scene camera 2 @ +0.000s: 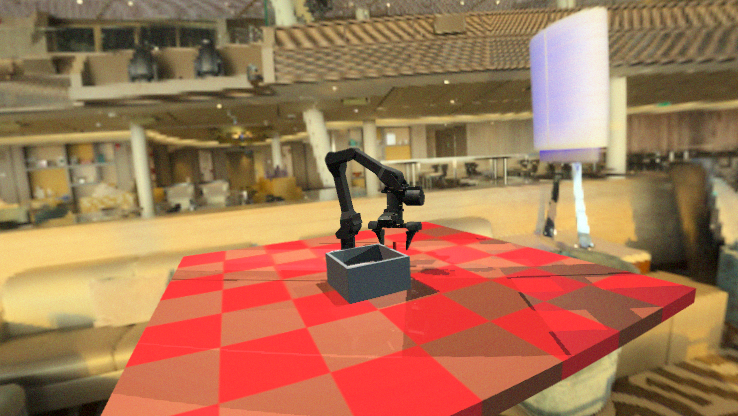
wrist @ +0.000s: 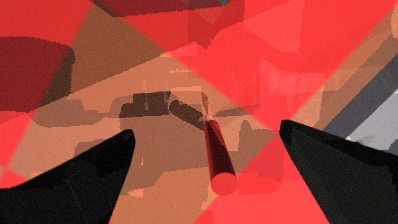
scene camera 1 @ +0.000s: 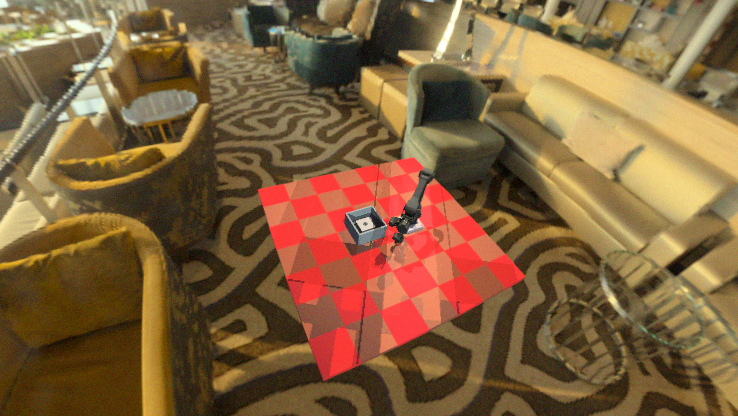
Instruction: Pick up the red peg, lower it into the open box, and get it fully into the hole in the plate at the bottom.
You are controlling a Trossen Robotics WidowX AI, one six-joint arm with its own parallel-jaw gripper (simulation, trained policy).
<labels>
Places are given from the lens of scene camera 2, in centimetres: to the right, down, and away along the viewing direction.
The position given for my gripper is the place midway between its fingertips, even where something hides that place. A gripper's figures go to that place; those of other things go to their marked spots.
my gripper [scene camera 2: 394,249]: 9, 15, 115
grey box [scene camera 2: 390,272]: 6, 18, 89
</labels>
